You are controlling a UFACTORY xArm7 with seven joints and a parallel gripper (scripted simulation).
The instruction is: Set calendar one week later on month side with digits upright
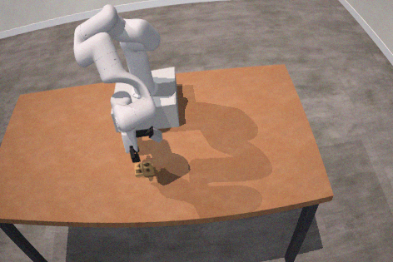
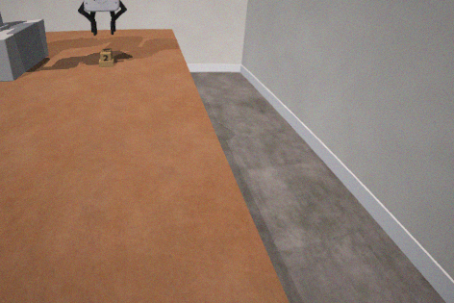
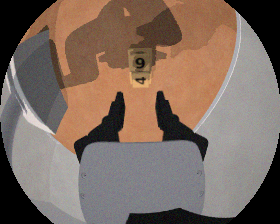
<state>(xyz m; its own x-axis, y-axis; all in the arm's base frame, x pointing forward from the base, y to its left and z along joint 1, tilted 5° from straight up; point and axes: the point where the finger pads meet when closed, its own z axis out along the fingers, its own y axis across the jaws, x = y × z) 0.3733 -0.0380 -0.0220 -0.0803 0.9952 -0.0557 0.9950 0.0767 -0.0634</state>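
My hand is 2 cm to the right of the wooden tray and 11 cm above it.
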